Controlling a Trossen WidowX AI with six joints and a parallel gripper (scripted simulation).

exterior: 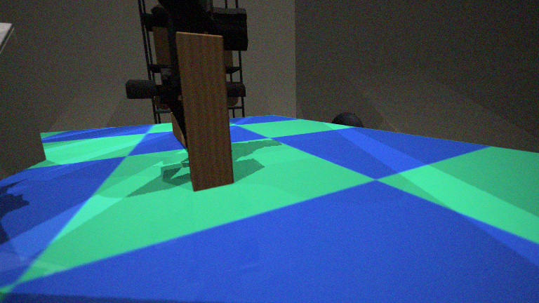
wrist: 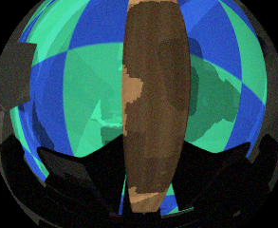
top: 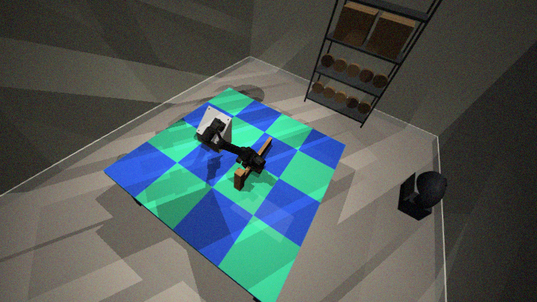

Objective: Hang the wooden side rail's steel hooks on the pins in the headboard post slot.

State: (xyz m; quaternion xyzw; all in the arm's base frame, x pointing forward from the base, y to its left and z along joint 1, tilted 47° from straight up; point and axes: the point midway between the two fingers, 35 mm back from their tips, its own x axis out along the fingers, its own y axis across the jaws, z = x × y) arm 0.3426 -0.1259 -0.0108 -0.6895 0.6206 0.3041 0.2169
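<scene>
Right now the wooden headboard post is 12 cm to the right of my gripper tip, 4 cm above it and 1 cm ahead of it.
</scene>
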